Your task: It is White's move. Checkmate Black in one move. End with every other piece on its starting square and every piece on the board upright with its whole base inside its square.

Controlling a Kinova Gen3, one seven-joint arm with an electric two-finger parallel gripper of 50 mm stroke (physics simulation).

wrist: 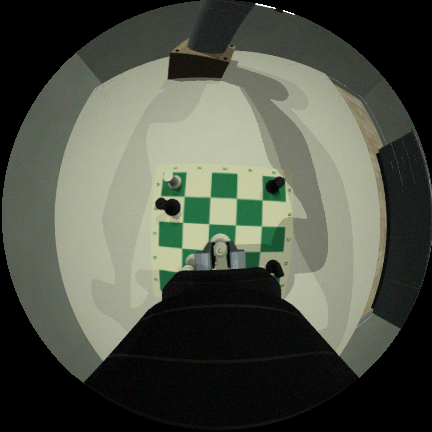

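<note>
My gripper is shut on a white piece with a round head and a wide pale base, held above the board around C3 and D3. Its height is hard to judge. The green and cream board lies below. A white piece stands on A1, a black piece on B1, and a black piece on A5. Another black piece stands near D5, partly hidden by the gripper body. A pale piece shows left of the fingers near D2, mostly hidden. Most of row E is hidden.
The robot's base block stands on the table beyond the board, with the arm's dark column rising from it. A dark panel stands at the far right. Arm shadows fall over the table and the board's right part.
</note>
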